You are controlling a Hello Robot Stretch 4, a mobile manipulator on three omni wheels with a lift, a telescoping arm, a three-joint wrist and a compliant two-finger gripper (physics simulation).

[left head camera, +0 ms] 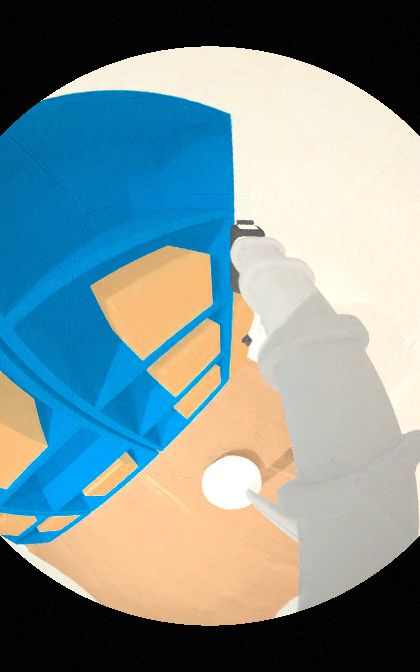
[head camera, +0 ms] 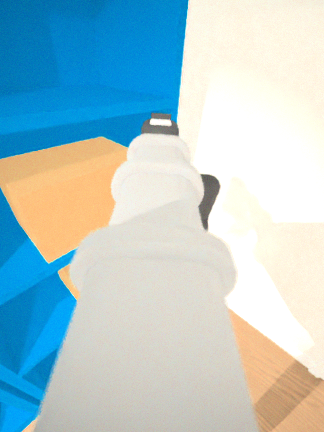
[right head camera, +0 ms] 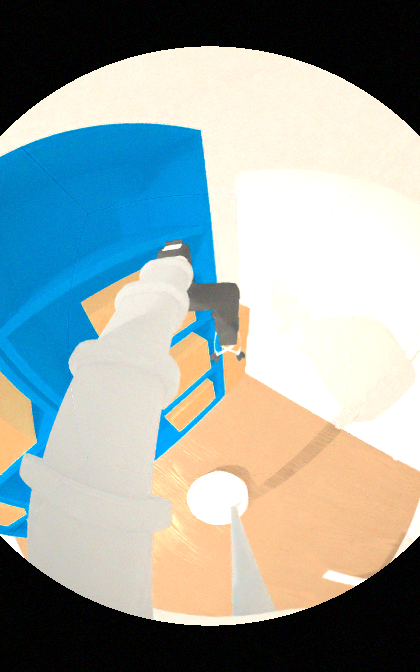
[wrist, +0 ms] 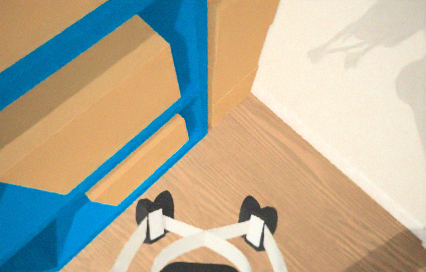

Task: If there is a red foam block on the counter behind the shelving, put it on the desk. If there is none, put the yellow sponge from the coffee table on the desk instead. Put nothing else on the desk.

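Frame: origin at the robot's base, x right, y back, z down, level; millimetres.
Where they show: gripper, fingertip midpoint: (wrist: 207,209).
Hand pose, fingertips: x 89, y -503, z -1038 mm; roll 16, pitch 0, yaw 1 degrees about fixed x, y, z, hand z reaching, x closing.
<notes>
After its pixels a point has its place.
The blue shelving (head camera: 100,50) {x -276, y -1201, z -1551 mm} (left head camera: 150,150) (right head camera: 125,175) (wrist: 197,60) {x 40, y -913, z -665 mm} fills the left of the views. Behind its far end stands a tan unit (left head camera: 242,310) (right head camera: 237,345) (wrist: 240,50) {x 172, y -1057, z -522 mm}, which may be the counter; its side faces show and its top cannot be made out. My gripper (right head camera: 228,356) (wrist: 207,209) {x 89, y -503, z -1038 mm} is open, with nothing between its fingers. It hangs pointing down beside the shelving's end, in front of the tan unit in the right head view. In the wrist view wood floor shows beyond the fingers. The red foam block, yellow sponge, coffee table and desk do not show.
Tan boxes (head camera: 65,200) (left head camera: 160,300) (right head camera: 192,355) (wrist: 100,115) sit in the shelving. A pale wall (head camera: 250,100) {x 404, y -1109, z -1411 mm} (wrist: 340,100) {x 569, y -957, z -382 mm} rises on the right. A white round object (left head camera: 231,482) (right head camera: 217,497) is on the wood floor (left head camera: 175,550) (right head camera: 310,500) (wrist: 300,200) {x 534, y -618, z 27 mm}.
</notes>
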